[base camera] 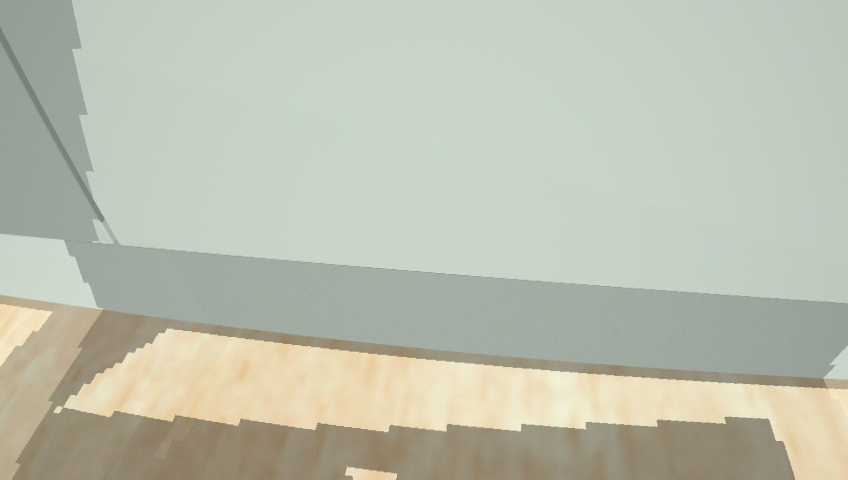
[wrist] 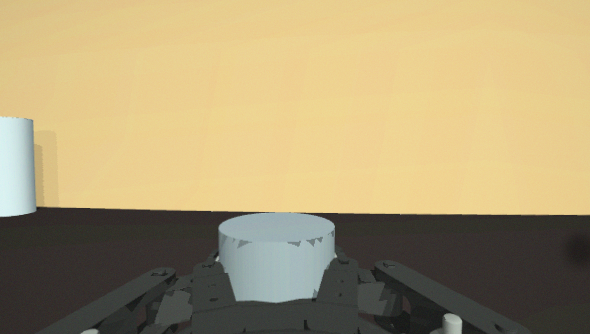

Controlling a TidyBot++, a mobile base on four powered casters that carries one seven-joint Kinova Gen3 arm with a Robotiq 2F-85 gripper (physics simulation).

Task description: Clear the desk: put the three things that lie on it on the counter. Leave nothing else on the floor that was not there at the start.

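Frame: origin at the arm's base, x ahead, y up, z right, level; centimetres.
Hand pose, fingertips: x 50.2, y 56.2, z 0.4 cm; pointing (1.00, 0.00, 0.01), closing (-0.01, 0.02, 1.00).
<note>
Things, the pixels of their top centre, and the offset from my fingertips. Level surfaces: height alone.
- pale blue-white cylinder, top centre: [wrist: 277,224] dx -3.0, dy +2.6, dz +0.0 cm
- dark counter top, surface height: dy -4.9 cm
- second white cylinder, top centre: [wrist: 9,118] dx +34.6, dy +12.1, dz -47.8 cm
- wooden floor, surface height: dy -95.9 cm
My gripper [wrist: 277,254] is shut on a pale blue-white cylinder [wrist: 276,260], upright between the fingers at the bottom middle of the wrist view. Its flat top shows; its lower part is hidden by the fingers. The dark counter top [wrist: 125,240] lies behind and around it in the wrist view; how high the cylinder is above it I cannot tell. A second white cylinder [wrist: 16,167] stands at the left edge of the wrist view, partly cut off, near the counter's back edge. The desk does not show in either view.
A yellow-tan wall [wrist: 300,100] rises behind the dark surface. In the base camera view, a pale grey-green cabinet front [base camera: 446,148] is close ahead, with a recessed base [base camera: 446,321] below it. The wooden floor [base camera: 357,380] runs along its foot, partly in shadow.
</note>
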